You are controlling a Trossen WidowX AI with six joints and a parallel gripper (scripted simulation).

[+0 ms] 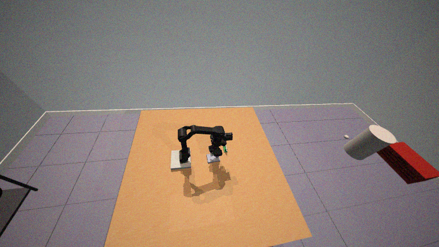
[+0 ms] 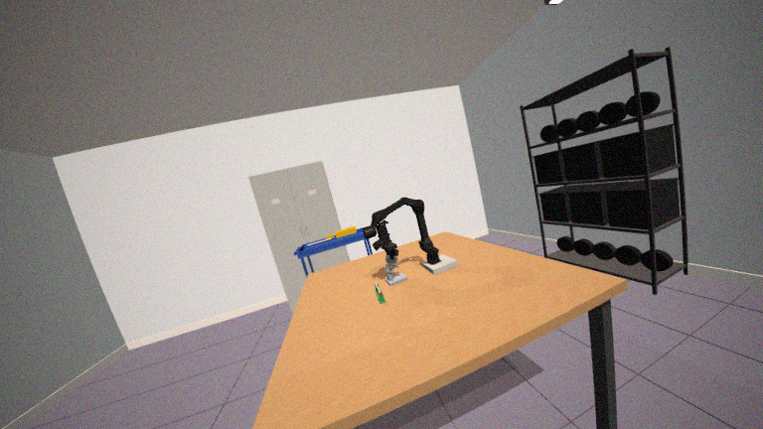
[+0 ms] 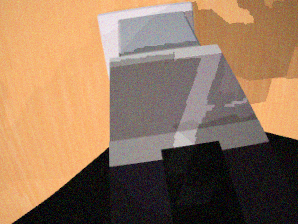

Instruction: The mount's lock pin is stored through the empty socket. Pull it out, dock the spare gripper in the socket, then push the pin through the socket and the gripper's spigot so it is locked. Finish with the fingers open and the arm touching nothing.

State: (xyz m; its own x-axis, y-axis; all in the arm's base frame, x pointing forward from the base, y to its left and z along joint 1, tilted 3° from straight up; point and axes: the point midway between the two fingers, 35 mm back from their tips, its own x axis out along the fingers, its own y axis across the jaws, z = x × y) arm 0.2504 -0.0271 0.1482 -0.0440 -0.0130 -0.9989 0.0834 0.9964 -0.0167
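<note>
My gripper tip is 14 cm short of the green strip, 11 cm above it and 10 cm to the right of it. Also, from my gripper tip: spare gripper (right at my gripper tip); grey mount (9 cm below, 1 cm ahead).
</note>
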